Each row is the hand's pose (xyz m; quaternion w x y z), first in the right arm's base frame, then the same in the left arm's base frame.
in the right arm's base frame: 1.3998 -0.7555 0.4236 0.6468 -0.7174 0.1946 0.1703
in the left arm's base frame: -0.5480 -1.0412 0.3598 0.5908 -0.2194 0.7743 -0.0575
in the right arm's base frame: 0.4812 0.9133 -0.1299 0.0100 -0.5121 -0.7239 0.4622
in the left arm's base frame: 0.9732 0.2112 0.1305 0.6011 -0.6760 -0.2205 0.3648
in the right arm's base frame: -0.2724 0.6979 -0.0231 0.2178 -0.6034 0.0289 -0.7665
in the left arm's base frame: 0.8162 0.7265 0.7098 0.2756 0.5971 -0.5857 0.4738
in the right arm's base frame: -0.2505 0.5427 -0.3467 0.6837 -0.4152 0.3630 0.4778
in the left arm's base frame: 0.5879 0.8817 0.4794 0.7222 0.1955 0.6609 0.0583
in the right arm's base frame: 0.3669 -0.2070 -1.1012 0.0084 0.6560 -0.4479 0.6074
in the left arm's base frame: -0.3409 0.7460 -0.3152 0.4474 0.3428 -0.8134 0.1440
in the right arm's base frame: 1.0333 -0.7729 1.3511 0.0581 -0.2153 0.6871 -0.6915
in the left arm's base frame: -0.3316 -1.2963 1.2995 0.5916 -0.0961 -0.7215 0.3467
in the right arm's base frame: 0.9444 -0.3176 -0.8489 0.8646 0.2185 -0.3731 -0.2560
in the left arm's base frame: -0.4089 0.1227 -0.4429 0.5060 -0.0526 -0.0948 -0.8557
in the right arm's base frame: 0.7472 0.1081 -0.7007 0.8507 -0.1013 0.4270 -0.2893
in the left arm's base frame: 0.0465 0.2421 -0.3000 0.2735 0.2382 0.6581 -0.6599
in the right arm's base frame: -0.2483 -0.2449 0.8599 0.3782 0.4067 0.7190 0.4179
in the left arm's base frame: 0.1098 0.0789 1.5763 0.2518 0.9255 0.2828 0.0132
